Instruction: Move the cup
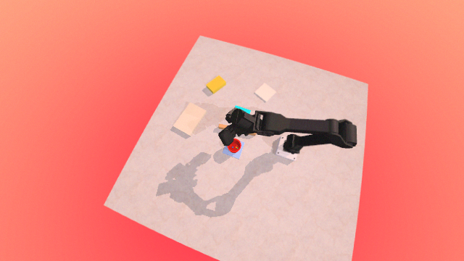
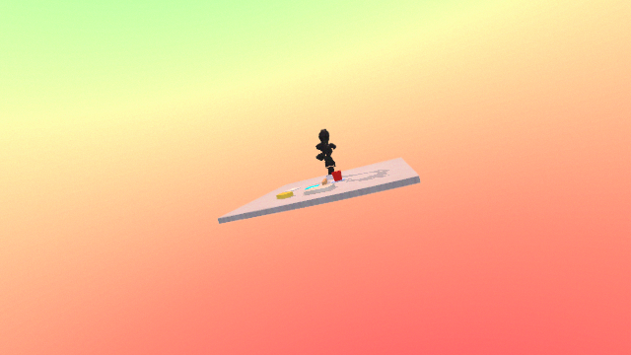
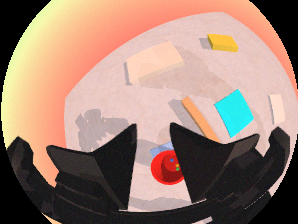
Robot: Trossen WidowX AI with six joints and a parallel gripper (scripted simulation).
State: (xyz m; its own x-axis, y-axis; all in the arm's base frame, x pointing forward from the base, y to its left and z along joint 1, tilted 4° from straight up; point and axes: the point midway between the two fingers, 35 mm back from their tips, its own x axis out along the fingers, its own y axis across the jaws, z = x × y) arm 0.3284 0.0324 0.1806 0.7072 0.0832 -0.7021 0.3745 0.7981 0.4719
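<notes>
The red cup lies 60 mm behind my gripper tip, 30 mm to the left of it and 140 mm below it. Round my gripper tip: orange bar 50 mm behind, 70 mm to the right, 170 mm below; light blue pad 60 mm behind, 40 mm to the left, 190 mm below; cyan pad 40 mm behind, 180 mm to the right, 190 mm below.
</notes>
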